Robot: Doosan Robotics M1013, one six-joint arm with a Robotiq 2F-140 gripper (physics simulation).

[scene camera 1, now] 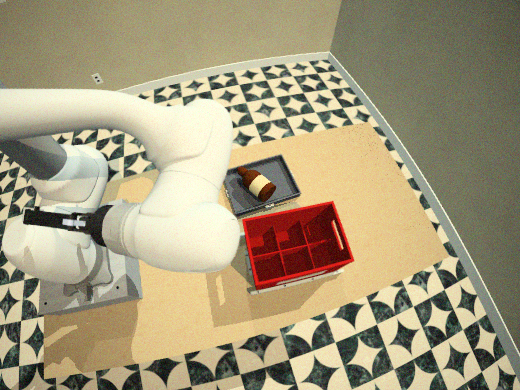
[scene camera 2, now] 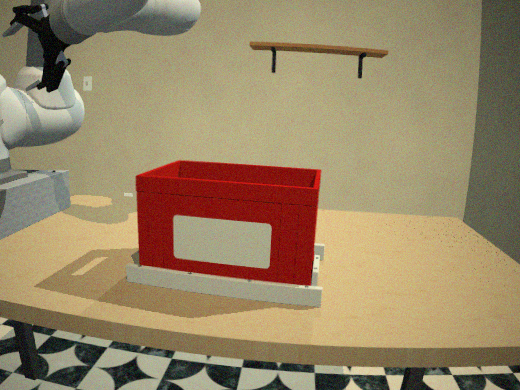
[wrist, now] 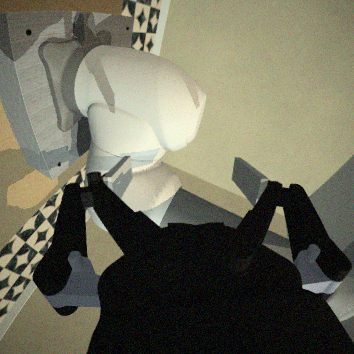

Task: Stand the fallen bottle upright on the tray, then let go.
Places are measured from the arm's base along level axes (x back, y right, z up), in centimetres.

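Where they show: gripper, between the fingertips: (scene camera 2: pixel 19 61) (wrist: pixel 182 167); arm's base, origin of its link: (scene camera 1: pixel 87 262) (wrist: pixel 81 77).
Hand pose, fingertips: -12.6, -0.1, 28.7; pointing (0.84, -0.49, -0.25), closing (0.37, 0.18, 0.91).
Observation:
Each offset is from my fingertips to the top centre of the thing, as dx, dy, dz. "spot": to the spot under its first point. Level surfaces: height alone.
A brown bottle {-50.1, -12.2, -30.8} (scene camera 1: pixel 258 185) with a cream label lies on its side on the dark grey tray {spot: -62.5, -14.1, -38.2} (scene camera 1: pixel 281 172). Its neck points to the upper left and its base to the lower right in scene camera 1. The bottle and tray do not show in scene camera 2, where the crate blocks part of the table, nor in the wrist view. My gripper (scene camera 1: pixel 32 218) (scene camera 2: pixel 23 57) (wrist: pixel 182 167) is open and empty, with its fingers wide apart. It is high up near the robot's base, well to the left of the bottle and tray, and turned away from them.
A red crate {-52.4, +17.0, -21.2} (scene camera 1: pixel 294 246) (scene camera 2: pixel 295 235) with compartments stands right beside the tray, on the table {dz -38.7} (scene camera 1: pixel 390 200) (scene camera 2: pixel 410 300), with pale strips along its base. The arm's own links and base are close to the gripper. A wooden shelf (scene camera 2: pixel 318 48) is on the wall.

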